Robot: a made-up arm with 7 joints. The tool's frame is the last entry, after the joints.
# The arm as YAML. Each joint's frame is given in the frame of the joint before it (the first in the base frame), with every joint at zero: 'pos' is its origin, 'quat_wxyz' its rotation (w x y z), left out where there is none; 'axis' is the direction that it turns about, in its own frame. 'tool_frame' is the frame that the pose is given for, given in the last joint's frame.
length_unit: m
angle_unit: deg
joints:
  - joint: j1
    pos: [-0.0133, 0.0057, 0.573]
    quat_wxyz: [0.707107, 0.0, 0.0, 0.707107]
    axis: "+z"
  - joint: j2
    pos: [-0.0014, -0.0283, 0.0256]
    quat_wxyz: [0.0, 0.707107, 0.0, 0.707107]
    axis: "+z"
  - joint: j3
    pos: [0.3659, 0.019, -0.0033]
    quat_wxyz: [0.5, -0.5, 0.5, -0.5]
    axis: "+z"
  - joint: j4
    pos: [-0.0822, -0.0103, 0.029]
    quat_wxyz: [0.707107, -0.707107, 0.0, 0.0]
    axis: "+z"
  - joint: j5
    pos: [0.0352, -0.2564, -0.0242]
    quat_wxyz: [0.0, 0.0, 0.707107, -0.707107]
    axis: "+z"
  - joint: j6
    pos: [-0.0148, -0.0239, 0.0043]
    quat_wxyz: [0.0, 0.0, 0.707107, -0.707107]
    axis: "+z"
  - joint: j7
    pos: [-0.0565, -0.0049, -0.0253]
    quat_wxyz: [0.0, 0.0, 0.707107, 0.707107]
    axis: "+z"
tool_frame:
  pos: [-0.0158, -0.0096, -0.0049]
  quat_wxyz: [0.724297, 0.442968, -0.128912, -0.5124]
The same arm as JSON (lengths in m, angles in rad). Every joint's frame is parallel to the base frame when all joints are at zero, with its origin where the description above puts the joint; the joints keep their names.
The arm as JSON. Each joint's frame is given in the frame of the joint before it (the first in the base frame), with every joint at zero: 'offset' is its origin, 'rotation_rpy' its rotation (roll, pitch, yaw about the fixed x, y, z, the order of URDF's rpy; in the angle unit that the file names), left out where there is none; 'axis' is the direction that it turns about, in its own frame. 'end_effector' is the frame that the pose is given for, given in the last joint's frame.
{"length_unit": "m", "angle_unit": "rad", "chain": [
  {"id": "j1", "offset": [-0.0133, 0.0057, 0.573], "axis": [0.0, 0.0, 1.0]},
  {"id": "j2", "offset": [0.0283, -0.0014, 0.0256], "axis": [0.0, 1.0, 0.0]},
  {"id": "j3", "offset": [0.019, -0.0033, 0.3659], "axis": [0.0, 0.0, 1.0]},
  {"id": "j4", "offset": [0.0822, 0.0103, 0.029], "axis": [0.0, -1.0, 0.0]},
  {"id": "j5", "offset": [-0.0352, 0.0242, 0.2564], "axis": [0.0, 0.0, 1.0]},
  {"id": "j6", "offset": [-0.0148, -0.0239, 0.0043], "axis": [0.0, -1.0, 0.0]},
  {"id": "j7", "offset": [0.0565, 0.0253, 0.0049], "axis": [0.0, 0.0, -1.0]}
], "end_effector": {"offset": [-0.0158, 0.0096, 0.0049], "rotation_rpy": [-2.2093, -0.2705, 1.0947]}}

